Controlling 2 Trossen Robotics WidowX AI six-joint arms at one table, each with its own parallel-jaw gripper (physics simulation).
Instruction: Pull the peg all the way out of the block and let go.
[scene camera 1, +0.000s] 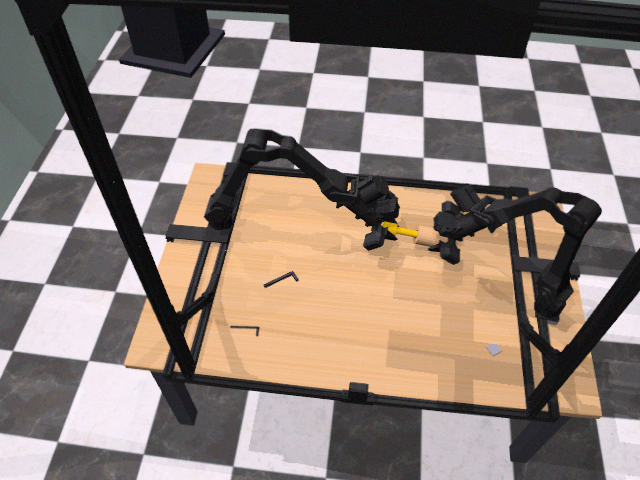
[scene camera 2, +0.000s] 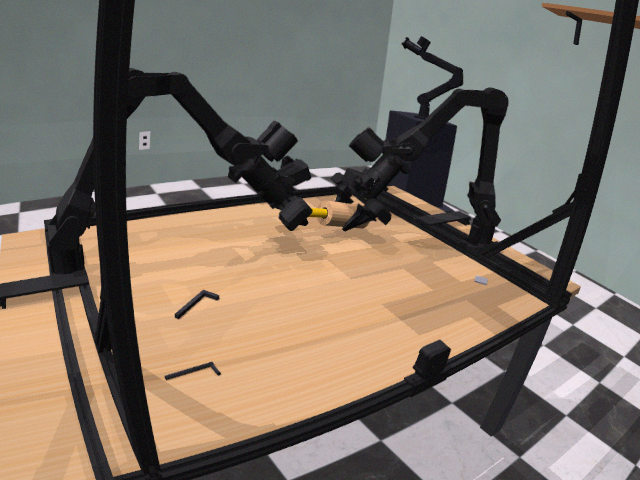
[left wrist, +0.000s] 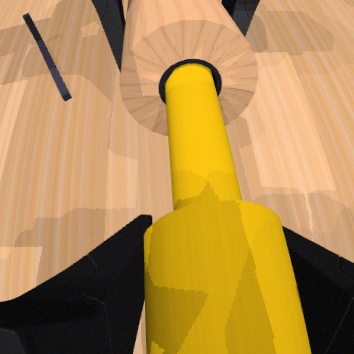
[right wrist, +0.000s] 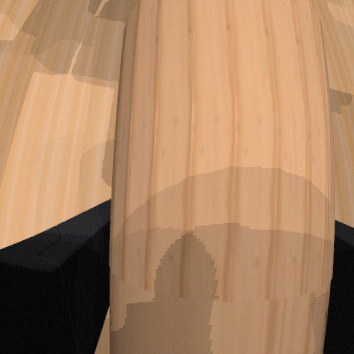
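Pixels of known places: left gripper, fingertip midpoint: (scene camera 1: 397, 234) (scene camera 2: 303, 220) (left wrist: 202, 227); right gripper, fingertip midpoint: (scene camera 1: 429, 241) (scene camera 2: 336, 224) (right wrist: 207, 211); left arm's base, origin of the base link: (scene camera 1: 220, 224) (scene camera 2: 67, 269); right arm's base, origin of the base link: (scene camera 1: 547, 309) (scene camera 2: 480, 240).
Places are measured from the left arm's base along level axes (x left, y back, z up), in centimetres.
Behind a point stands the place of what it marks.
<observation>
The yellow peg (scene camera 1: 405, 232) @(x 8.9, y -54.9, z 5.3 cm) (scene camera 2: 318, 212) @(x 8.9, y -55.9, z 4.9 cm) (left wrist: 200, 135) @(x 9.6, y -54.7, z 5.7 cm) has a thick head and a thinner shaft. Its shaft runs into the dark-rimmed hole in the end face of the round wooden block (scene camera 1: 424, 235) @(x 8.8, y -60.4, z 6.0 cm) (scene camera 2: 340, 213) @(x 8.1, y -61.0, z 4.8 cm) (left wrist: 150, 55) @(x 11.5, y -58.0, z 5.8 cm) (right wrist: 225, 150) @(x 10.2, y -62.2, z 6.1 cm); the shaft's far end is hidden inside. My left gripper (scene camera 1: 388, 230) @(x 9.4, y -52.6, z 3.0 cm) (left wrist: 202, 227) @(x 9.4, y -52.6, z 3.0 cm) is shut on the peg's thick head, one finger on each side. My right gripper (scene camera 1: 435, 238) @(x 11.3, y -62.1, z 0.7 cm) (right wrist: 207, 211) @(x 11.3, y -62.1, z 0.7 cm) is shut on the block, a finger at each side. Block and peg are held nearly level above the table.
Two black L-shaped bars (scene camera 1: 279, 279) @(x -13.1, y -23.7, z -1.2 cm) (scene camera 1: 245, 327) @(x -30.3, y -20.1, z -1.4 cm) lie at the left of the table (scene camera 1: 320, 351) @(x -31.0, y -41.3, z -1.9 cm). A small grey tile (scene camera 1: 494, 349) @(x -17.4, y -85.2, z -1.6 cm) (scene camera 2: 481, 280) @(x -17.6, y -84.8, z -1.6 cm) lies at the right. Black rails and upright posts frame the table, with a small black box (scene camera 1: 358, 391) @(x -41.1, y -54.0, z 3.4 cm) (scene camera 2: 433, 357) @(x -41.6, y -52.3, z 3.1 cm) on the front rail.
</observation>
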